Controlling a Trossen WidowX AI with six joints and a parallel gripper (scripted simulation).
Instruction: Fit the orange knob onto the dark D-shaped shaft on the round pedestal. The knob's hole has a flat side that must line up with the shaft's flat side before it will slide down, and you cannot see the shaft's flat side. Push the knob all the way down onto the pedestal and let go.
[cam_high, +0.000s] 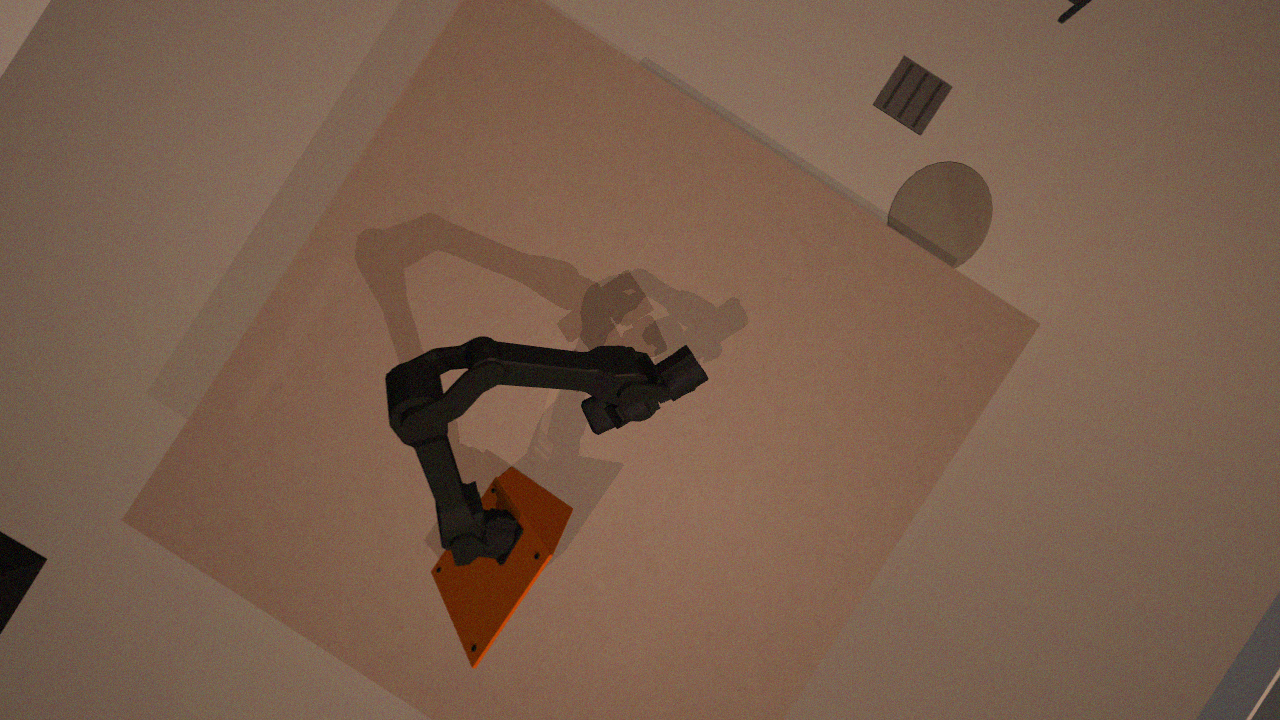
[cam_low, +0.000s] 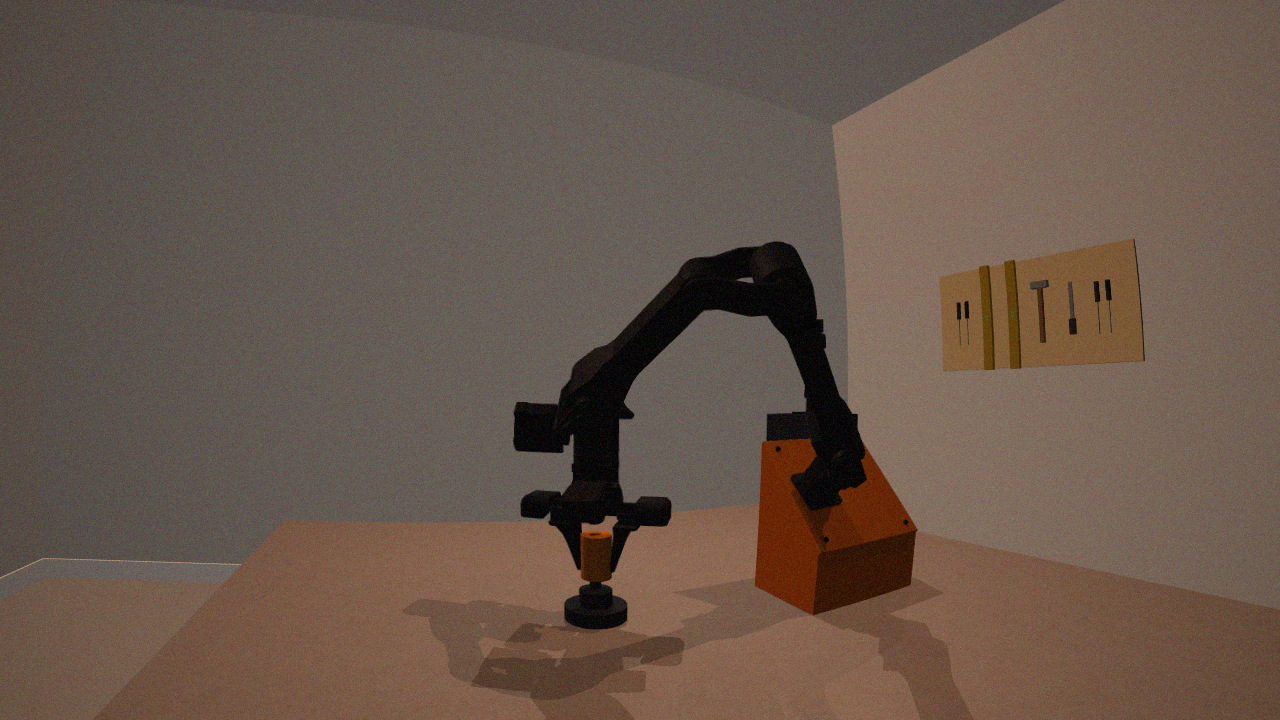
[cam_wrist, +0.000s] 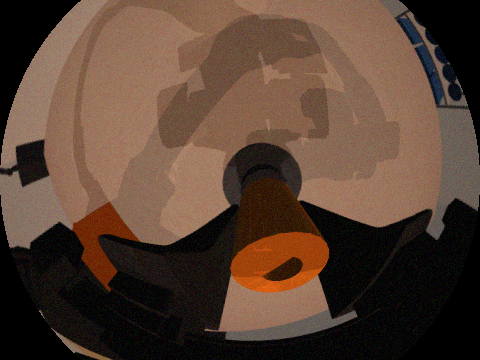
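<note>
Now: gripper tip 20 mm below the orange knob. Round my gripper tip: round pedestal (40 mm below).
</note>
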